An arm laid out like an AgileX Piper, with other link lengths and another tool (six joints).
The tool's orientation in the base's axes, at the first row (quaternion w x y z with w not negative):
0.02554, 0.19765, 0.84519, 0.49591
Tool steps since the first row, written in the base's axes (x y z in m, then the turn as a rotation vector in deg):
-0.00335, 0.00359, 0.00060, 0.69, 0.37, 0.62
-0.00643, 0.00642, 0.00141, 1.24, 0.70, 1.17
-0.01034, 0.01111, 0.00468, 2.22, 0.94, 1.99
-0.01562, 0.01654, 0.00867, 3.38, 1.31, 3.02
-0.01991, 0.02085, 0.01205, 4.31, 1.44, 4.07
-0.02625, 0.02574, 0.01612, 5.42, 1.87, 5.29
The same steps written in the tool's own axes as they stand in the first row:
0.00447, 0.00102, 0.00187, -0.41, 0.90, 0.16
0.00844, 0.00197, 0.00306, -0.71, 1.68, 0.28
0.01423, 0.00556, 0.00436, -1.40, 2.78, 0.30
0.02165, 0.00964, 0.00557, -2.18, 4.17, 0.36
0.02766, 0.01304, 0.00640, -2.83, 5.40, 0.16
0.03588, 0.01664, 0.00687, -3.51, 6.97, 0.16

